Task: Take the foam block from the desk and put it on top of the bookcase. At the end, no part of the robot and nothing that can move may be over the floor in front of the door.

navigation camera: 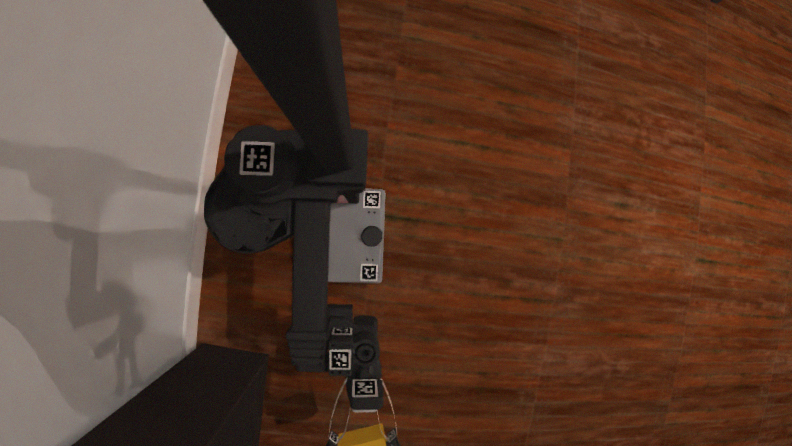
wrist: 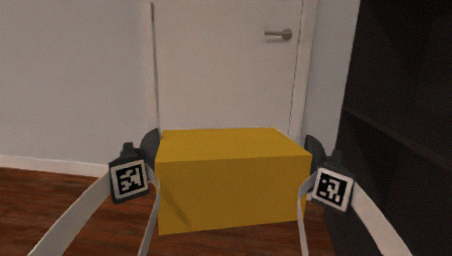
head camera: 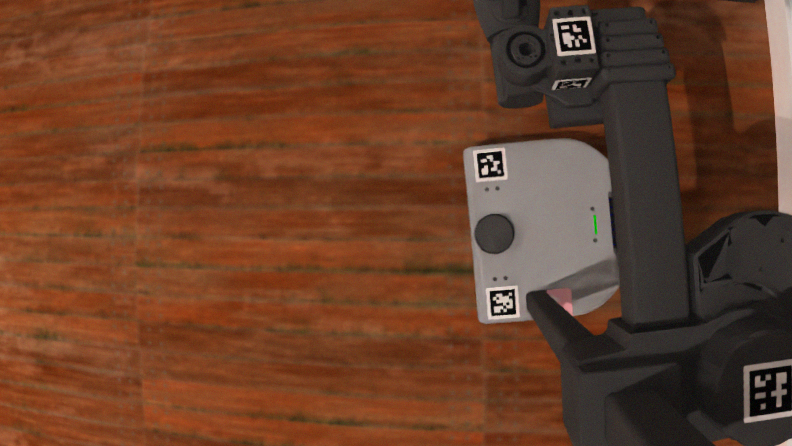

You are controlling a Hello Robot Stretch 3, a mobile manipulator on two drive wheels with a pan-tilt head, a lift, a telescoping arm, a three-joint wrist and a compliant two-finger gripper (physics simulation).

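Frame: origin at the robot's base, x left, y back, z up, level; metres.
Where they show: gripper, fingertip midpoint: [wrist: 229, 150]; robot's base, link origin: [navigation camera: 369, 234] [head camera: 494, 233].
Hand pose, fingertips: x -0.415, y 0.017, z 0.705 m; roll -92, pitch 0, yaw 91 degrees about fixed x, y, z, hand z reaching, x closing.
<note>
Each offset is from my fingertips to the centre of the thing. "*": to the spot under its first point. Level surfaces: height alone.
The yellow foam block @[dz -0.007, dx +0.022, dy +0.000 m] [navigation camera: 361, 440] [wrist: 232, 195] is held between the two fingertips of my gripper [navigation camera: 363, 434] [wrist: 229, 150], which is shut on it. It is held off the floor, with its long side across the gripper. The dark bookcase [navigation camera: 182, 404] [wrist: 395, 137] stands at the lower left in the navigation view and at the right in the wrist view, beside the block and apart from it. The white door [wrist: 225, 65] is beyond the block in the wrist view; the block hides its lower part. The desk does not show.
My base [head camera: 543, 221] [navigation camera: 346, 243] stands on the wooden floor @[dz -0.705 m] [head camera: 277, 221] [navigation camera: 498, 221], near the wall [navigation camera: 121, 83] and its baseboard @[* dz -0.645, dx +0.181, dy +0.666 m] [navigation camera: 193, 288]. My arm [head camera: 645, 193] [navigation camera: 310, 249] extends along the wall towards the bookcase side. The mast [navigation camera: 310, 72] crosses the upper navigation view.
</note>
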